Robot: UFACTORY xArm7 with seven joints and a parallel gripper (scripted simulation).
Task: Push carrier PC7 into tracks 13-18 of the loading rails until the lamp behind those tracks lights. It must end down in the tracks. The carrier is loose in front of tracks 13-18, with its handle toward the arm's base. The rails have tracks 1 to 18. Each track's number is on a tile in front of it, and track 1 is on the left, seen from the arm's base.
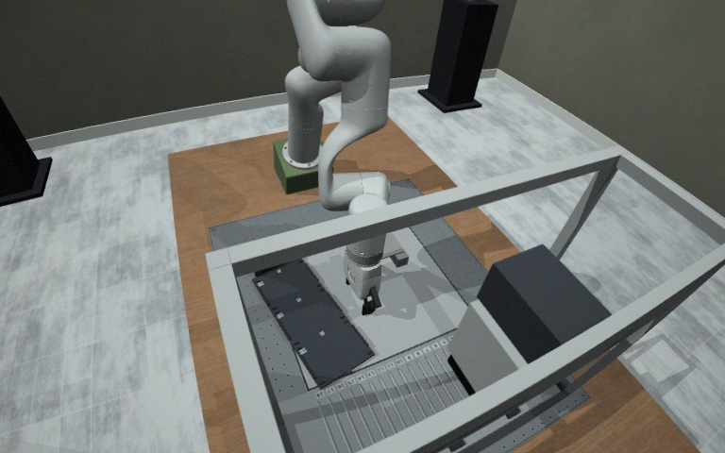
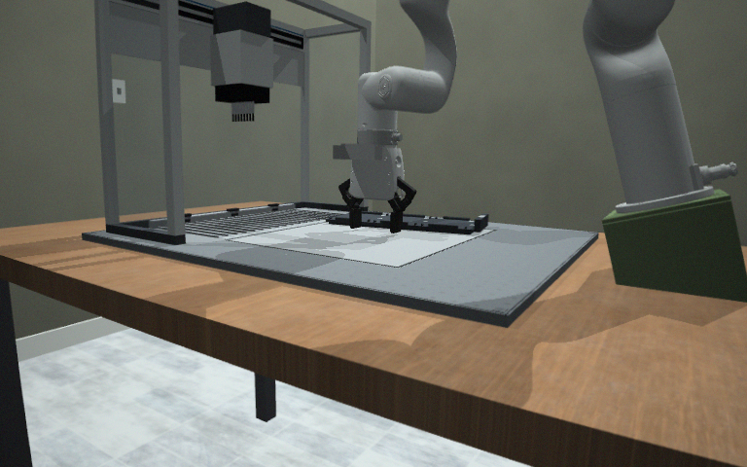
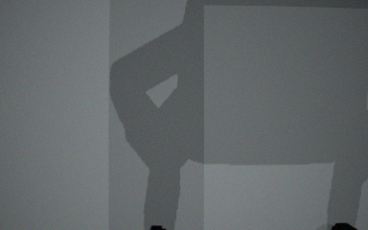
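Now: the carrier PC7 130 mm to the right of my hand.
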